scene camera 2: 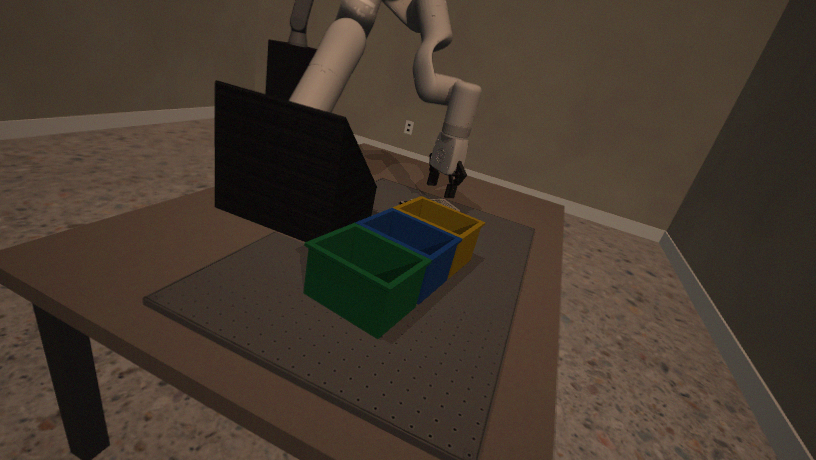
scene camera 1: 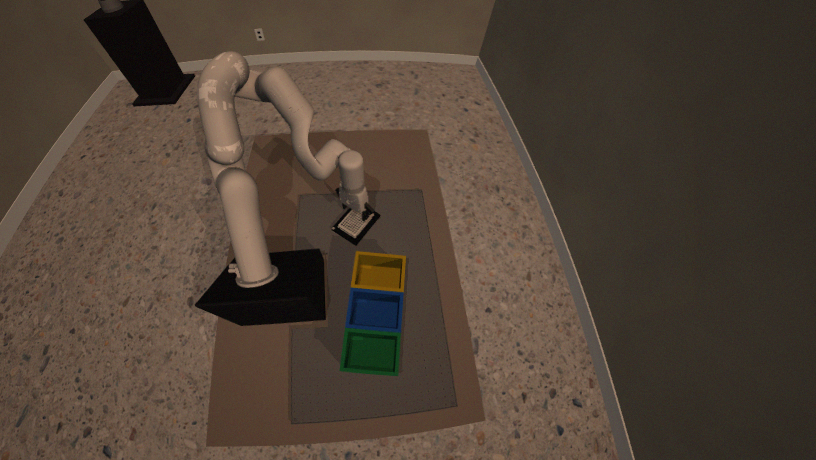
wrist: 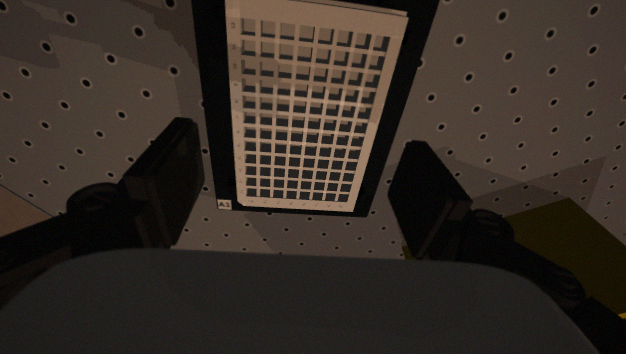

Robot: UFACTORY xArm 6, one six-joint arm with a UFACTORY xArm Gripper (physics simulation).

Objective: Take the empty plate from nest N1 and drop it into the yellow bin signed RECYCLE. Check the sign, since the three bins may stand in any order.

Labels:
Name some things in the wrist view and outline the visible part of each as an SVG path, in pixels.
The gripper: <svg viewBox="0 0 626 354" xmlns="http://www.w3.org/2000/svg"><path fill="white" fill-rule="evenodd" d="M0 237L0 354L626 354L626 320L591 296L587 299L585 289L572 272L515 242L514 230L506 219L486 209L475 209L472 211L470 208L473 203L472 199L425 141L412 140L405 145L388 189L389 202L409 251L416 260L170 249L171 246L177 244L205 182L198 124L193 122L191 118L175 117L123 174L117 184L101 182L83 187L72 194L67 200L66 213Z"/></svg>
A white well plate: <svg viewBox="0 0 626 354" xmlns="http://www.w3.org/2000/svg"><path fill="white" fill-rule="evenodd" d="M225 0L238 202L243 206L353 212L409 17L406 17L407 12L336 0Z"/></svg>

